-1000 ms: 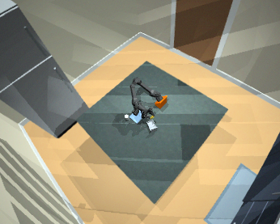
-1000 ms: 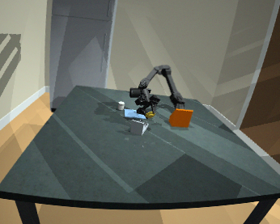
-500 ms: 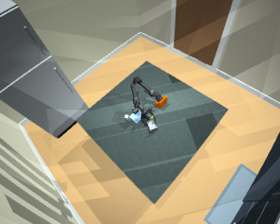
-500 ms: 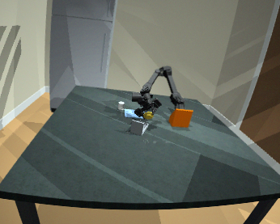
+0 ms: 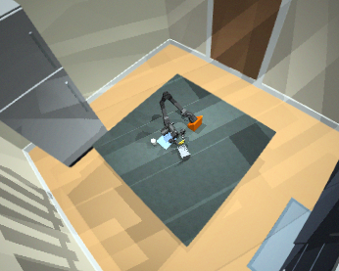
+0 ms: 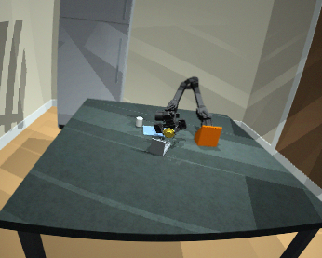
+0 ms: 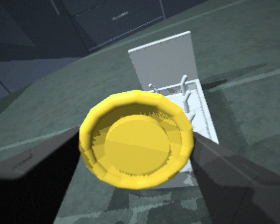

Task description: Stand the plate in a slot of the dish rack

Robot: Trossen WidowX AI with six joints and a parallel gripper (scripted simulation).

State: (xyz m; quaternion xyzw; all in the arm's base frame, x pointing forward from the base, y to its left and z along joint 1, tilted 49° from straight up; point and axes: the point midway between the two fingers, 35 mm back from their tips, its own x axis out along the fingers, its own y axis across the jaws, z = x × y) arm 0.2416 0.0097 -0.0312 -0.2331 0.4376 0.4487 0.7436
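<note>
The dish rack is 40 mm ahead of my gripper tip, 50 mm to the left of it and 40 mm below it. From my gripper tip the other things lie so: yellow plate: 10 mm to the right; white cup: 150 mm ahead, 240 mm to the right, 40 mm below; light blue mat: 50 mm ahead, 160 mm to the right, 60 mm below.
</note>
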